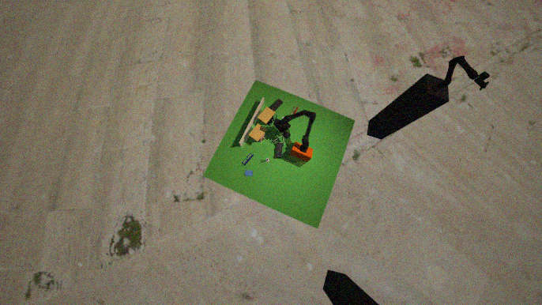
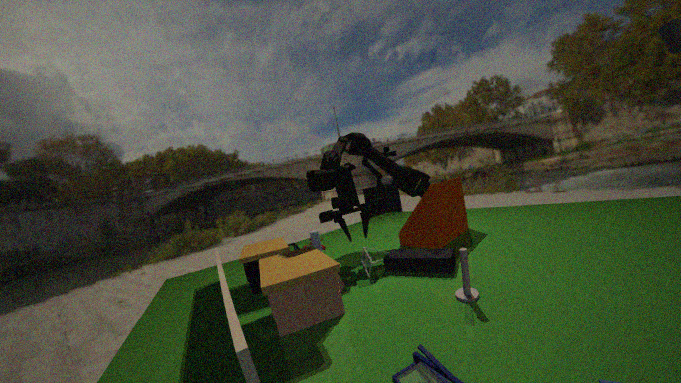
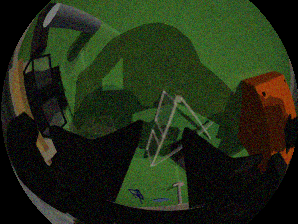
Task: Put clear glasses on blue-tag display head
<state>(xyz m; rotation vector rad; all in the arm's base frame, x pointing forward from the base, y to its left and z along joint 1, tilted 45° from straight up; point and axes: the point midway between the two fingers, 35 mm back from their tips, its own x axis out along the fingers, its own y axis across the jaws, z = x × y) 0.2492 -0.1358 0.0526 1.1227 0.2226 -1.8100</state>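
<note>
Right now the grey peg is 7 cm ahead of my gripper tip, 30 cm to the left of it and 5 cm below it. Also, from my gripper tip: small blue square 21 cm ahead, 50 cm to the left, 7 cm below; then pale strip 35 cm ahead, 5 cm to the right, 2 cm below; then display head 22 cm ahead, 8 cm to the left, 2 cm below.
</note>
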